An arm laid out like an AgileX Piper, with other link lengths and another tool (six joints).
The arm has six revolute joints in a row. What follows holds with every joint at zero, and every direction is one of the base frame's.
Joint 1 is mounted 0.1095 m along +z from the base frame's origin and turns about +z.
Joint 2 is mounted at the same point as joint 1 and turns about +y.
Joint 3 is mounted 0.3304 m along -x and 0.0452 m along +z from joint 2 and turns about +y.
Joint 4 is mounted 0.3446 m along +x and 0.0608 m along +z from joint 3 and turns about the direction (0.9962, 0, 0.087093).
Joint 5 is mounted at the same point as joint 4 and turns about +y.
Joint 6 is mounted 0.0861 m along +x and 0.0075 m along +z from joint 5 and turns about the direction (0.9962, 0, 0.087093).
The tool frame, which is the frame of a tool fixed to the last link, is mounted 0.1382 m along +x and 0.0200 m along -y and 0.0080 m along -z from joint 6; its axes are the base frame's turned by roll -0.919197, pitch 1.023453 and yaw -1.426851 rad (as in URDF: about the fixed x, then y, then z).
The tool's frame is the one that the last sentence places.
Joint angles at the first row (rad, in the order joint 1, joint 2, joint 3, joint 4, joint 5, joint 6):
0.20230 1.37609 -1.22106 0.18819 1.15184 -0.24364
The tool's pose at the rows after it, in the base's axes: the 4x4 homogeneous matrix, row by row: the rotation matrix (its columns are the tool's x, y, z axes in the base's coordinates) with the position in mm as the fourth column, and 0 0 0 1 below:
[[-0.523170 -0.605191 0.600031 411.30], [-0.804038 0.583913 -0.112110 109.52], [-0.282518 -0.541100 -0.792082 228.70], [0 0 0 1]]
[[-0.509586 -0.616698 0.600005 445.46], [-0.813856 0.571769 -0.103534 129.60], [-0.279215 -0.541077 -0.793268 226.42], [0 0 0 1]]
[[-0.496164 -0.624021 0.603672 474.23], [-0.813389 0.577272 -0.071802 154.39], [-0.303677 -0.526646 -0.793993 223.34], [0 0 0 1]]
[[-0.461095 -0.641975 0.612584 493.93], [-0.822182 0.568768 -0.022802 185.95], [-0.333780 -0.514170 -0.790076 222.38], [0 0 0 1]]
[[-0.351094 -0.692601 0.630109 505.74], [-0.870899 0.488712 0.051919 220.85], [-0.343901 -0.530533 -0.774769 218.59], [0 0 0 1]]
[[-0.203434 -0.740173 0.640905 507.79], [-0.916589 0.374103 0.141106 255.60], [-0.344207 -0.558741 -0.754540 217.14], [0 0 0 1]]
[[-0.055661 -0.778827 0.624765 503.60], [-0.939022 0.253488 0.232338 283.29], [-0.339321 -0.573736 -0.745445 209.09], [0 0 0 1]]
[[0.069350 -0.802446 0.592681 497.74], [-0.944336 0.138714 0.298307 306.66], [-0.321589 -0.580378 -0.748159 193.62], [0 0 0 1]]
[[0.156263 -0.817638 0.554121 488.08], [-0.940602 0.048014 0.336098 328.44], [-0.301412 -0.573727 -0.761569 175.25], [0 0 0 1]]
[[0.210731 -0.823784 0.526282 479.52], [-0.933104 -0.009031 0.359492 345.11], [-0.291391 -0.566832 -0.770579 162.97], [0 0 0 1]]
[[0.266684 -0.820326 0.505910 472.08], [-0.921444 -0.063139 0.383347 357.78], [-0.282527 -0.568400 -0.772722 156.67], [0 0 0 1]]
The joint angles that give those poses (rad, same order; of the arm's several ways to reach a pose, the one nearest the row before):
0.26031 1.51624 -1.36074 0.10915 1.21302 -0.19920
0.28474 1.63456 -1.48876 0.10479 1.22493 -0.19046
0.30520 1.73523 -1.60267 0.12981 1.22672 -0.18634
0.33925 1.81579 -1.70278 0.15893 1.22873 -0.19281
0.38792 1.88179 -1.77985 0.17454 1.22872 -0.26931
0.44124 1.92386 -1.83217 0.18653 1.23050 -0.37526
0.48056 1.95220 -1.84908 0.21221 1.23051 -0.49798
0.51741 1.98449 -1.85479 0.22524 1.23051 -0.59995
0.55744 2.01651 -1.85491 0.22778 1.23210 -0.65917
0.58852 2.03871 -1.85629 0.23014 1.23212 -0.69096
0.61358 2.04973 -1.85628 0.23014 1.23212 -0.72744

